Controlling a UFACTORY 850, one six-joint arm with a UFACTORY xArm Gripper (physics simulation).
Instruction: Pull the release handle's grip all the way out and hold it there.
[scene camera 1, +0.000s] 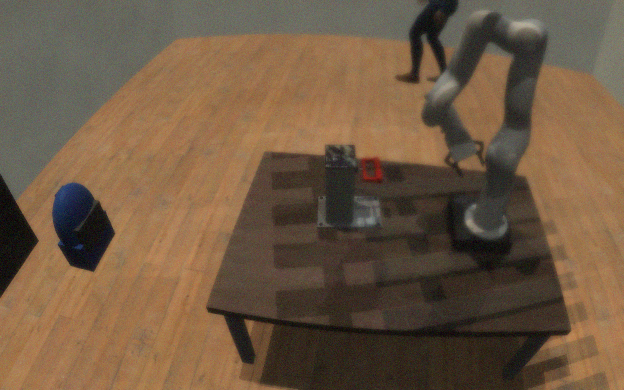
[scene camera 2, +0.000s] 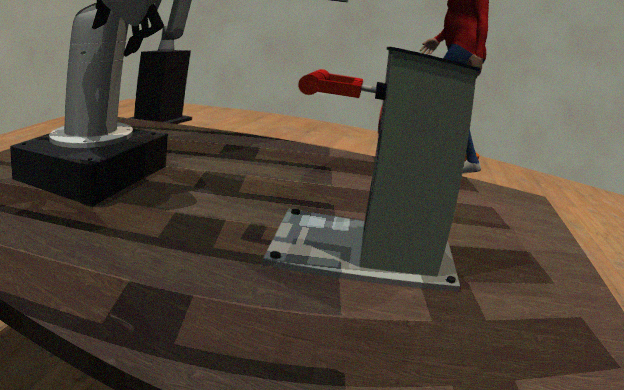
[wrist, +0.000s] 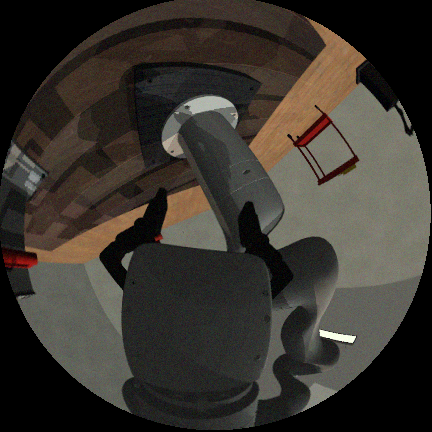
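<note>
The red release handle sticks out from the upper part of a grey-green post toward the arm's side. A short stretch of metal rod shows between the handle and the black collar on the post. The post stands on a metal baseplate. My gripper is open and empty, close to the arm's own lower column and well apart from the handle. In the wrist view the handle is at the far left edge.
The arm's black base stands on the dark wooden table. Beyond the table are people, a black box, a blue rounded object and a red frame.
</note>
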